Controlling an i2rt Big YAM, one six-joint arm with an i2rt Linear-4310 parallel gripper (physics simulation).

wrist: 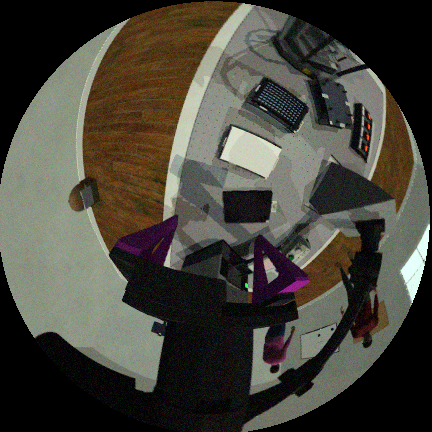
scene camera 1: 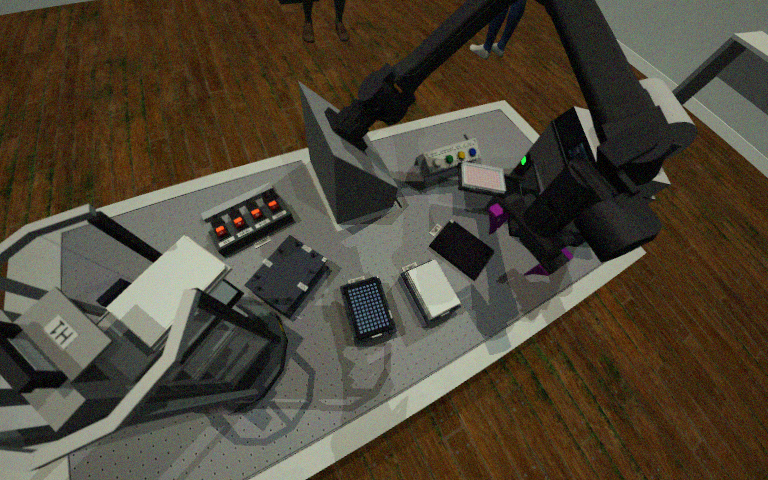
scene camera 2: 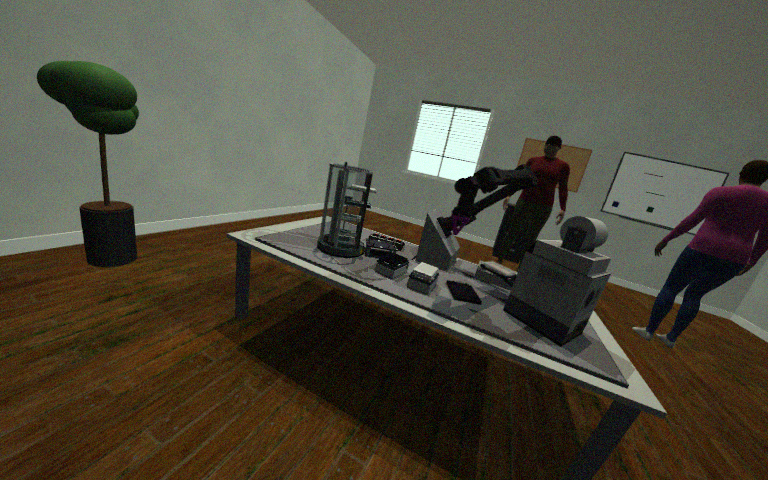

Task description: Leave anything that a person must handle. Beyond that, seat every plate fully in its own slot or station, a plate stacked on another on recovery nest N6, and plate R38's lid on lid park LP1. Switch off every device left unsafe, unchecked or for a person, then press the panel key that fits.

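Places are measured from the arm's base along level axes (x ahead, y left, z up), in millimetres.
Pixels of known places: gripper, fingertip midpoint: point(wrist: 218, 228) point(scene camera 1: 508, 252) point(scene camera 2: 455, 233); arm's base, origin of the base link: point(wrist: 370, 224) point(scene camera 1: 344, 132) point(scene camera 2: 443, 227).
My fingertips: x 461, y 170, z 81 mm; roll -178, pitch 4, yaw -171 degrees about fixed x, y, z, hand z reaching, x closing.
Observation:
For each thing: its top centre in the pictures, then the offset to it from my fingertips. "*": a spot on its surface instead.
- black rectangular pad, surface spot: point(scene camera 1: 461, 249) point(wrist: 247, 205) point(scene camera 2: 461, 289) * dx -110, dy +76, dz -262 mm
- plate with blue wells, middle of its top: point(scene camera 1: 368, 306) point(wrist: 282, 101) point(scene camera 2: 394, 258) dx -36, dy -249, dz -207 mm
- lid, middle of its top: point(wrist: 251, 152) point(scene camera 1: 434, 286) point(scene camera 2: 426, 268) dx -24, dy -84, dz -194 mm
- plate with a pink face, middle of its top: point(scene camera 1: 484, 175) point(wrist: 267, 265) point(scene camera 2: 499, 267) dx -265, dy +193, dz -146 mm
- key panel, middle of its top: point(scene camera 1: 453, 148) point(wrist: 291, 264) point(scene camera 2: 500, 267) dx -427, dy +195, dz -193 mm
- switch bank, middle of its top: point(scene camera 1: 242, 208) point(scene camera 2: 388, 235) dx -404, dy -480, dz -224 mm
- dark clipped station, middle of its top: point(scene camera 1: 285, 269) point(wrist: 340, 101) point(scene camera 2: 382, 241) dx -184, dy -405, dz -201 mm
- white slab, middle of its top: point(scene camera 1: 167, 286) point(scene camera 2: 363, 187) dx -93, dy -524, dz +67 mm
- H1 label, surface spot: point(scene camera 1: 61, 332) * dx -43, dy -588, dz +135 mm
My gripper point(scene camera 1: 509, 253) point(wrist: 218, 228) is open and empty, hanging above the table between the black rectangular pad point(scene camera 1: 461, 249) point(scene camera 2: 463, 291) point(wrist: 247, 206) and the boxy device point(scene camera 1: 566, 144) point(scene camera 2: 552, 294) with a green light. A plate with blue wells point(scene camera 1: 368, 308) point(wrist: 280, 102) sits in a dark nest. Beside it, a white-topped plate or lid point(scene camera 1: 434, 289) point(scene camera 2: 425, 271) point(wrist: 250, 151) sits on another nest. A plate with a pink face point(scene camera 1: 483, 177) lies by the key panel point(scene camera 1: 451, 153), which has white, green, yellow and blue keys. Four switches in the switch bank point(scene camera 1: 252, 220) point(wrist: 362, 132) show orange. Small labels are unreadable.
The grey wedge-shaped arm mount point(scene camera 1: 351, 183) point(wrist: 347, 190) stands behind the nests. A dark clipped station point(scene camera 1: 288, 274) point(wrist: 332, 102) lies near the tall shelved tower point(scene camera 2: 345, 215). A white slab point(scene camera 1: 169, 288) and an H1 label point(scene camera 1: 61, 332) show at the tower. Two people stand beyond the table.

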